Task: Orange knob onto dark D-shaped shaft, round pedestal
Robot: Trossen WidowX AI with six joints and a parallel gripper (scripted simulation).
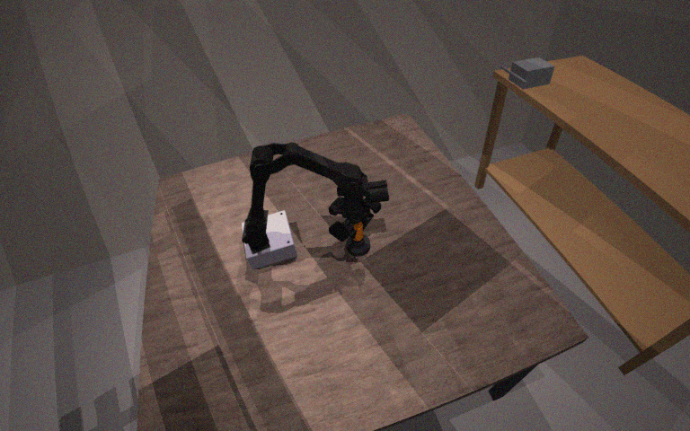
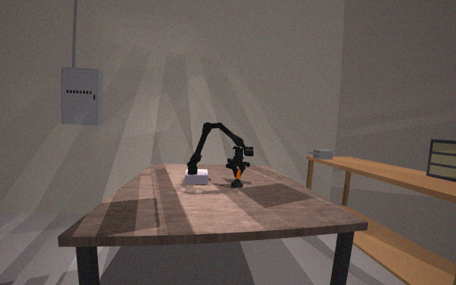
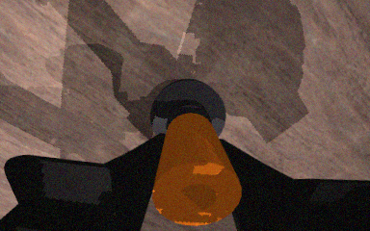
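My gripper tip is now 20 mm below the orange knob. From my gripper tip the other things lie so: round pedestal: 40 mm below.
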